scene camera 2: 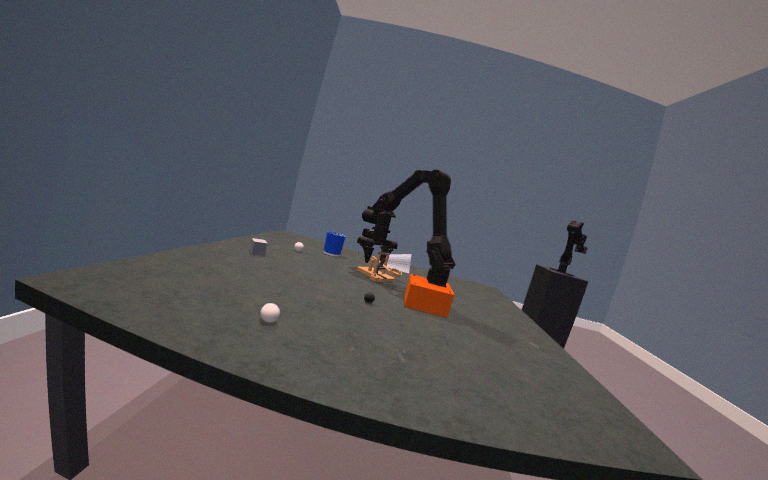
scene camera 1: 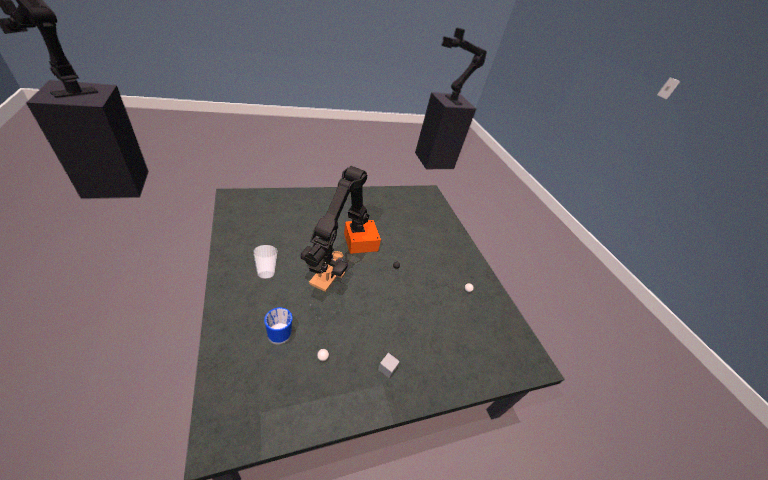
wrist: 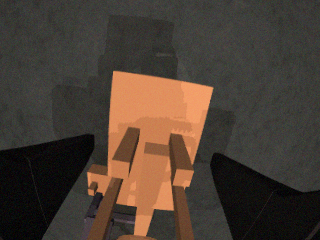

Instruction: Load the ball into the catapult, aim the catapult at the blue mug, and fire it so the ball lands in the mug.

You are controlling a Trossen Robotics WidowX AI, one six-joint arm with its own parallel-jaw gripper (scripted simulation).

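Note:
A wooden catapult is visible, as is my gripper, which appears in the wrist view too. The gripper is open and holds nothing.

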